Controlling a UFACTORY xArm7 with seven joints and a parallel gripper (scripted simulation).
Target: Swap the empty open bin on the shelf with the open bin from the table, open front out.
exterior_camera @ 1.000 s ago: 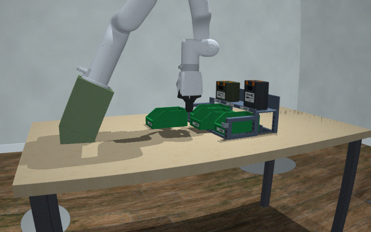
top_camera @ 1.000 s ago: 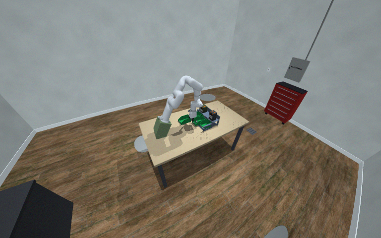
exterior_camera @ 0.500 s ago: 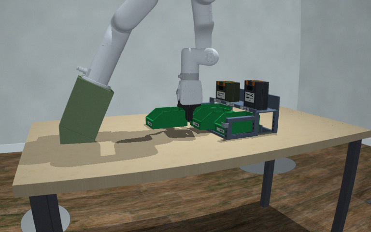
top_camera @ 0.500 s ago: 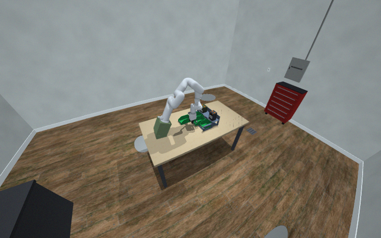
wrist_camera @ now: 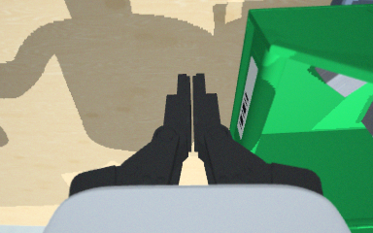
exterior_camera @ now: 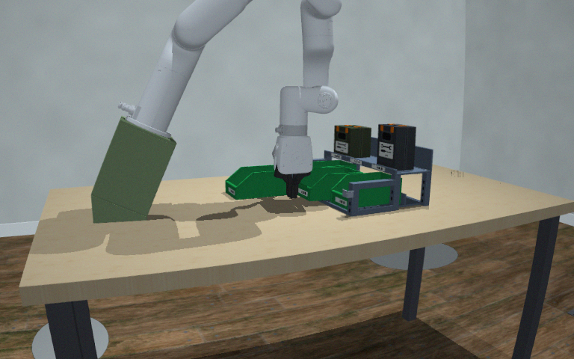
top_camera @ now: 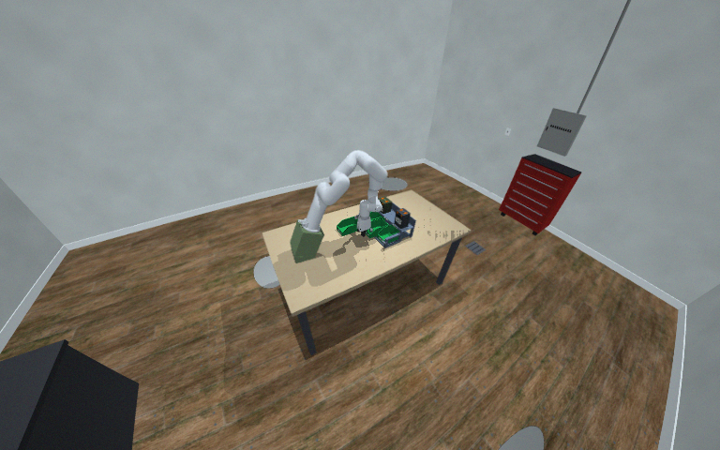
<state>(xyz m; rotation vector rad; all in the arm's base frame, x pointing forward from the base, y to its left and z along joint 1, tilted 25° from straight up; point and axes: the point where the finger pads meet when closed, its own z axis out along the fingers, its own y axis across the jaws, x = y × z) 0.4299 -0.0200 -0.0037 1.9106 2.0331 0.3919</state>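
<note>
My gripper is now 80 mm short of the front lip, 30 mm above it and 10 mm to the right of it.
</note>
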